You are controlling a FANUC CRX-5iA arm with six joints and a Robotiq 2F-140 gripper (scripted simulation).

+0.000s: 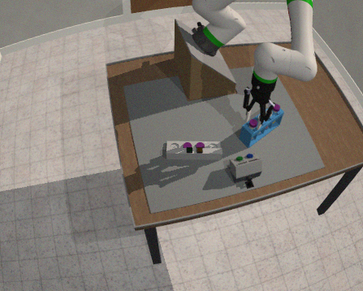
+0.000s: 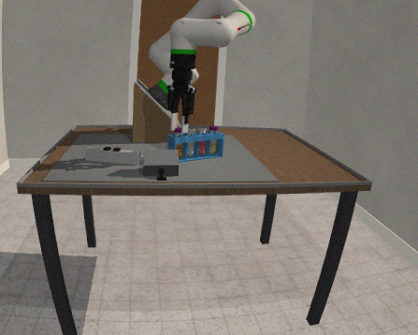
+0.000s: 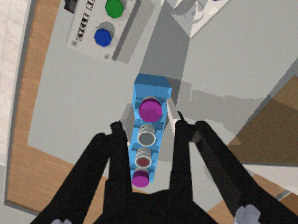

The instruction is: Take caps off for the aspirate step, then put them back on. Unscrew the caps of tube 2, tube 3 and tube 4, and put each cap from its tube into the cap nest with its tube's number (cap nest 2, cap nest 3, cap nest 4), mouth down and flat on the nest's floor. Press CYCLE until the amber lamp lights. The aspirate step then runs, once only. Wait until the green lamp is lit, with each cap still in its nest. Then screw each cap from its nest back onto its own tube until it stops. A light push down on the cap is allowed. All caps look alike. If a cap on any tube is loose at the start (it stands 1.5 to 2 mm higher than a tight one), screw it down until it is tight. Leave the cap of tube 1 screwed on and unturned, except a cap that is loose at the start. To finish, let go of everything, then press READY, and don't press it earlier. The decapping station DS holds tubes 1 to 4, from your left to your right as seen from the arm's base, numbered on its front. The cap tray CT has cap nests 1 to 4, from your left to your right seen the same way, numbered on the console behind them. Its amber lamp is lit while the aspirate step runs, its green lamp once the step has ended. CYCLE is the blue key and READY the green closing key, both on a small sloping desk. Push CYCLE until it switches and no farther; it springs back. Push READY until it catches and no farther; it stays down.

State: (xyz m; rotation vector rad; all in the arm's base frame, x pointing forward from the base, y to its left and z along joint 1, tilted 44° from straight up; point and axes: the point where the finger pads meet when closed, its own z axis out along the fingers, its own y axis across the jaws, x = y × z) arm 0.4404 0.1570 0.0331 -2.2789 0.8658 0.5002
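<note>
Right now the blue key is 12 cm ahead of my hand, 8 cm below it and 3 cm to the right of it. From my hand the other things lie so: green key (13 cm ahead, 8 cm to the right, 8 cm below); then sloping key desk (14 cm ahead, 9 cm below, 5 cm to the right).
</note>
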